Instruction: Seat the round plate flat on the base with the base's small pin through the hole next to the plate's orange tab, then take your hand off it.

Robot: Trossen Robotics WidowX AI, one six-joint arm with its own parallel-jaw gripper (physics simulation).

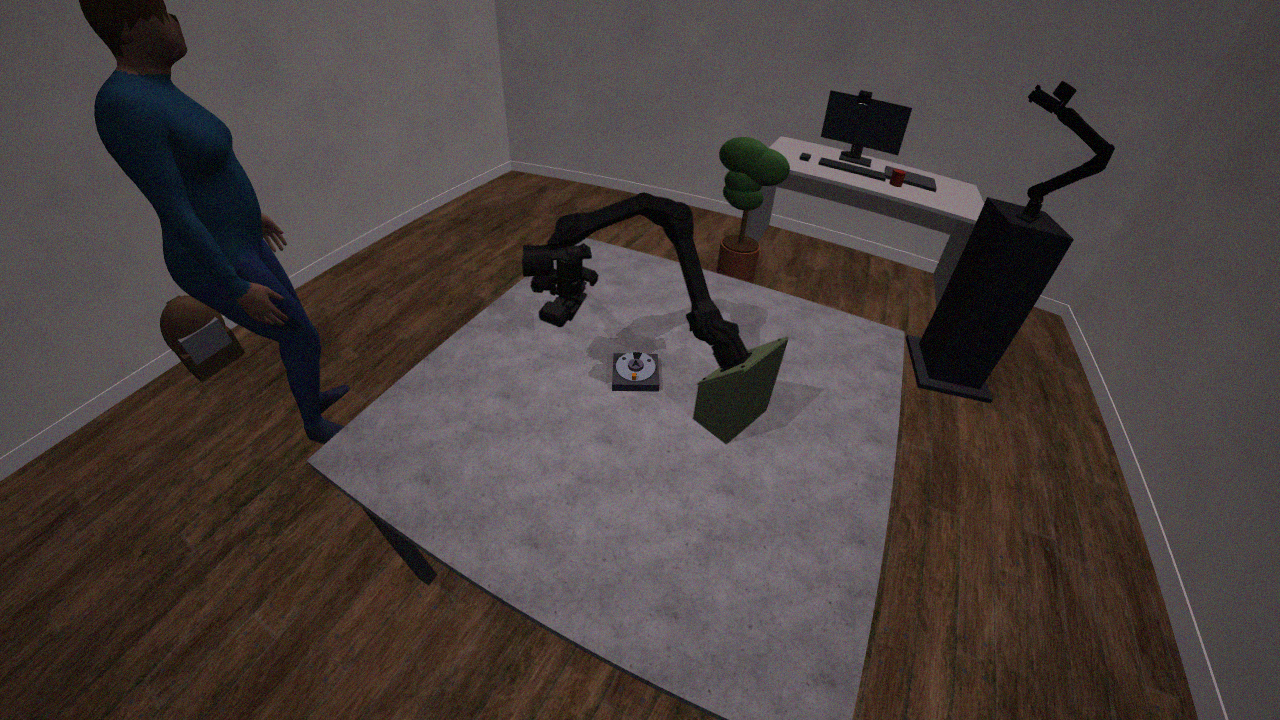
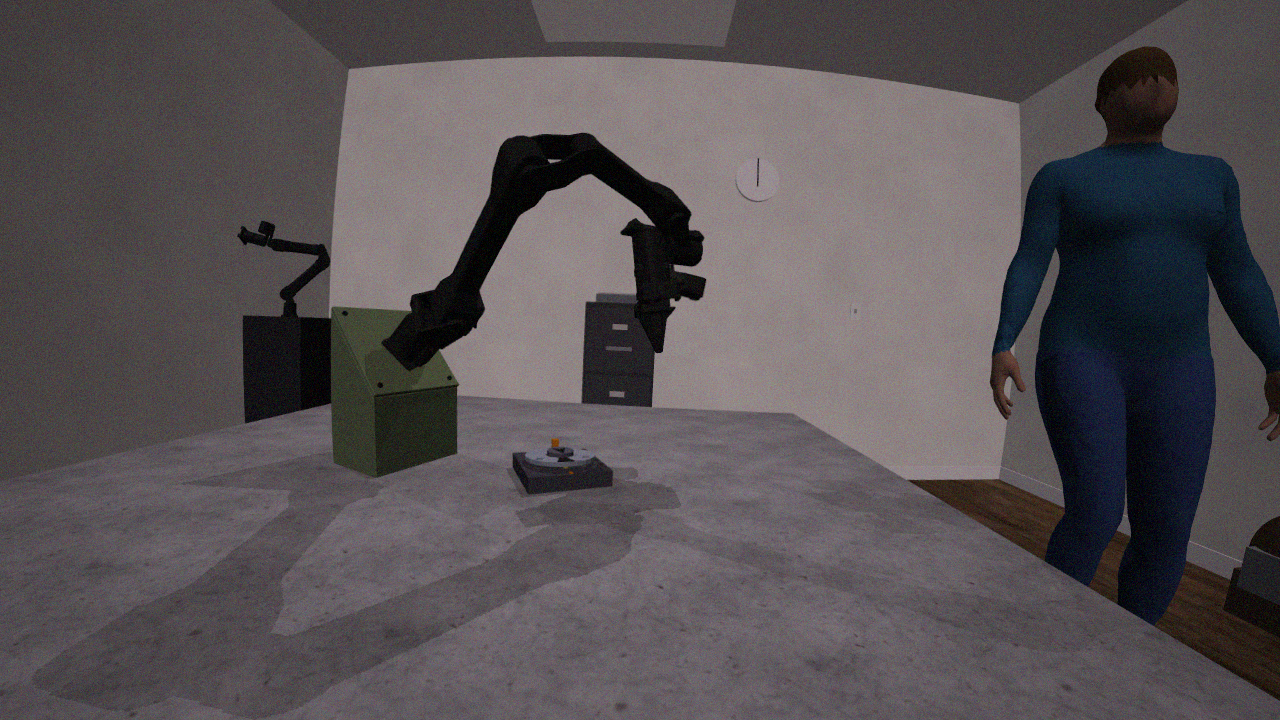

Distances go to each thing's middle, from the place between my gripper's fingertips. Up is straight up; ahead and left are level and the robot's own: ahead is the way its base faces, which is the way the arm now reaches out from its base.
Right now my hand is 16 cm past the round light-grey plate [image 2: 538, 457], 16 cm above it and 5 cm to the left of it. The rest, counted from my hand: dark square base [image 2: 536, 479]: 18 cm below, 16 cm behind, 6 cm to the right.
